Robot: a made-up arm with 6 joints.
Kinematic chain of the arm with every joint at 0, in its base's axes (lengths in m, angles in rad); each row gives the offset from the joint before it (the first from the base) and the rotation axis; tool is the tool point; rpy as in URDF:
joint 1: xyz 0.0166 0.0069 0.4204 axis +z
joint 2: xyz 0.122 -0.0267 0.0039 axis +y
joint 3: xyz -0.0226 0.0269 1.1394 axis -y
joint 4: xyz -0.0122 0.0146 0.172 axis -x
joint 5: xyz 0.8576 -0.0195 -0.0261 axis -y
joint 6: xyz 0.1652 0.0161 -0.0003 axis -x
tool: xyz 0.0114 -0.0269 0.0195 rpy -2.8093 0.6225 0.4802
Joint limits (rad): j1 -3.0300..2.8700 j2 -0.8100..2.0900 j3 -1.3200..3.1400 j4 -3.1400..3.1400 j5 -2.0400..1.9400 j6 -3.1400..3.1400
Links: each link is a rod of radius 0.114 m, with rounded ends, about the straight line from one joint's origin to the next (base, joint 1, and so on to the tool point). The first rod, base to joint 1, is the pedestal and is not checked.
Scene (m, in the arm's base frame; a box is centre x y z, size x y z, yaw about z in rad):
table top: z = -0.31
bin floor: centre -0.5 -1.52 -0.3 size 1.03 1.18 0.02 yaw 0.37
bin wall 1: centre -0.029 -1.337 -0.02 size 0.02 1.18 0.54 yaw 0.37
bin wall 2: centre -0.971 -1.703 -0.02 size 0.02 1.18 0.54 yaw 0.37
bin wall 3: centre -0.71 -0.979 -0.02 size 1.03 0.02 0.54 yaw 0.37
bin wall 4: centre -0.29 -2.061 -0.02 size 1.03 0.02 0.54 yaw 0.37
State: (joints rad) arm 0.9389 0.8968 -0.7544 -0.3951 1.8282 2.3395
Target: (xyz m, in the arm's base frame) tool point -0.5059 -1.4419 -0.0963
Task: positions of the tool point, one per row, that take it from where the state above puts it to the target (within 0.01 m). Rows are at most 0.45 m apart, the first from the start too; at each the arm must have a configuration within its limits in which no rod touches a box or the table.
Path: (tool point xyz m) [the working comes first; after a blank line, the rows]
Joints at the target: -1.8874 1.3252 -0.2379 -0.6025 1.6767 2.3609
Straight joint move there: touches bin wall 1.

1: 1.0431 0.7765 0.3567
2: 1.2490 0.4687 0.3802
3: 1.3613 0.1064 0.4057
4: 1.3656 -0.2817 0.4330
5: 1.2569 -0.6631 0.4623
6: 1.0396 -1.0044 0.4932
7: 0.7282 -1.2750 0.5260
8: 0.3458 -1.4486 0.5602
9: -0.0772 -1.5072 0.5962
10: -0.5059 -1.4419 0.6337
11: -0.5205 -1.4861 0.2730
12: -0.5058 -1.4419 -0.0963

